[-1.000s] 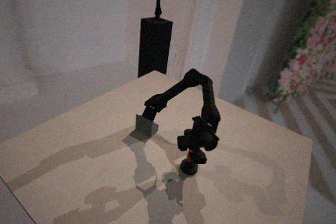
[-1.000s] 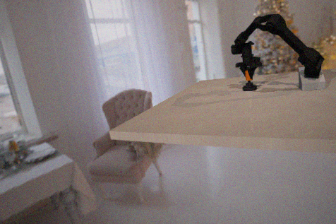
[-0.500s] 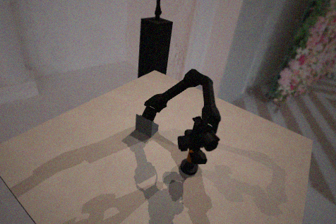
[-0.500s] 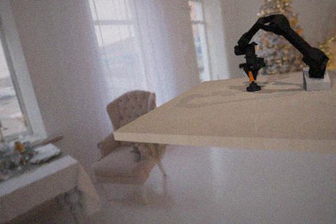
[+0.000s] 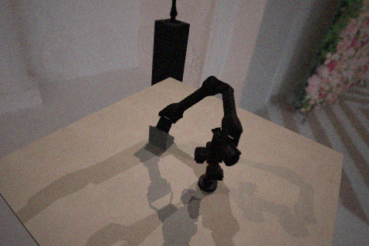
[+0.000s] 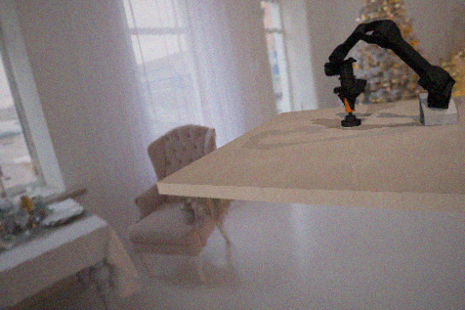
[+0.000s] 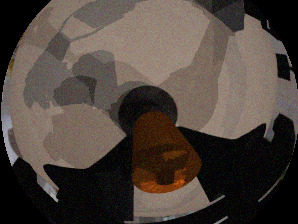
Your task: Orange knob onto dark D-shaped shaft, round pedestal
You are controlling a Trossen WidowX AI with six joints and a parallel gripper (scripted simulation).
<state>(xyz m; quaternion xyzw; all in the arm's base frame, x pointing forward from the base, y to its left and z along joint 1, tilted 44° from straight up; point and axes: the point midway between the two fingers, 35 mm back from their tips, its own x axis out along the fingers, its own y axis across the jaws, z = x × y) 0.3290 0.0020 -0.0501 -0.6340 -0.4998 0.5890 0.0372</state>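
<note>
My gripper tip is now 20 mm below the orange knob. The rest, counted from my gripper tip: dark round pedestal (40 mm below).
</note>
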